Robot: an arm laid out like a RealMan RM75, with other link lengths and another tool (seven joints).
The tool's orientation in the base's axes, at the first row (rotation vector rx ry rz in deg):
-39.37, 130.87, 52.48
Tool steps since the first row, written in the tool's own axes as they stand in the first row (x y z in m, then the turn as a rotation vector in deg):
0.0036, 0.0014, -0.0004, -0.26, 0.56, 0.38
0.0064, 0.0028, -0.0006, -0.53, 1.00, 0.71
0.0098, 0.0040, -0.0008, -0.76, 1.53, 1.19
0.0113, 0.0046, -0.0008, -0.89, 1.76, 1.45
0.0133, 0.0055, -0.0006, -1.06, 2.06, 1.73
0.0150, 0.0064, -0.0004, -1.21, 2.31, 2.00
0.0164, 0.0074, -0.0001, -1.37, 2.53, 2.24
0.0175, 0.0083, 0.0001, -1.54, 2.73, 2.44
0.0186, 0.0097, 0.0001, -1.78, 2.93, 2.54
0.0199, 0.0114, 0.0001, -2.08, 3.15, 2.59
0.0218, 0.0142, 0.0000, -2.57, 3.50, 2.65
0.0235, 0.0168, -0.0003, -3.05, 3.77, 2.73
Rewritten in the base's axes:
-0.0035, -0.0003, -0.0016, -0.05, 0.70, 0.19
-0.0065, -0.0002, -0.0027, -0.04, 1.28, 0.37
-0.0097, -0.0004, -0.0043, -0.07, 2.03, 0.47
-0.0111, -0.0004, -0.0051, -0.04, 2.40, 0.50
-0.0130, -0.0002, -0.0062, -0.02, 2.83, 0.58
-0.0147, 0.0001, -0.0070, 0.01, 3.23, 0.63
-0.0162, 0.0006, -0.0077, 0.06, 3.58, 0.69
-0.0175, 0.0011, -0.0082, 0.11, 3.89, 0.77
-0.0192, 0.0017, -0.0083, 0.18, 4.15, 0.96
-0.0212, 0.0025, -0.0084, 0.27, 4.40, 1.23
-0.0243, 0.0037, -0.0084, 0.41, 4.79, 1.68
-0.0273, 0.0047, -0.0082, 0.60, 5.13, 2.07

